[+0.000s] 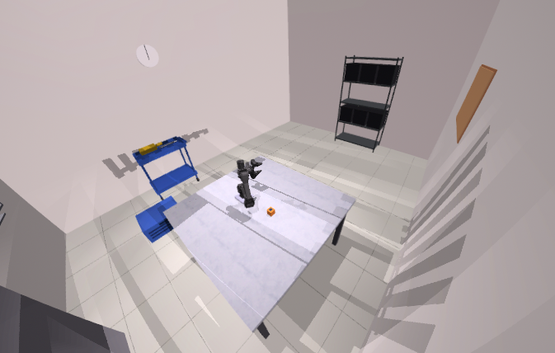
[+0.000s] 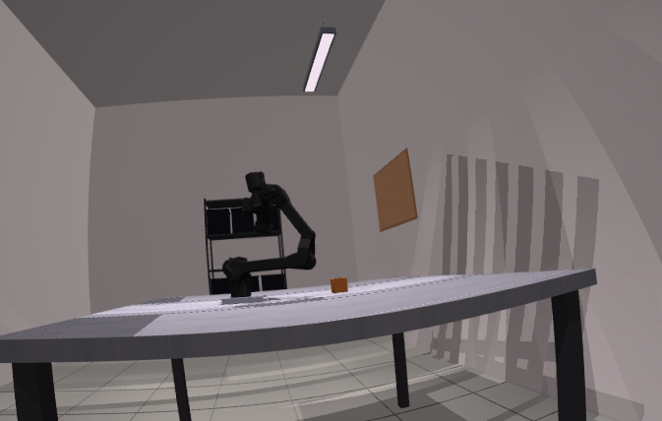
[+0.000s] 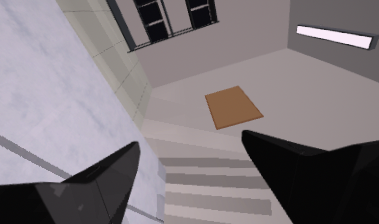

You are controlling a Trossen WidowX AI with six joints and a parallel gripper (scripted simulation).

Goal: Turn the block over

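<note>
The orange block is 22 cm ahead of my gripper tip, 13 cm to the right of it and 29 cm below it.
</note>
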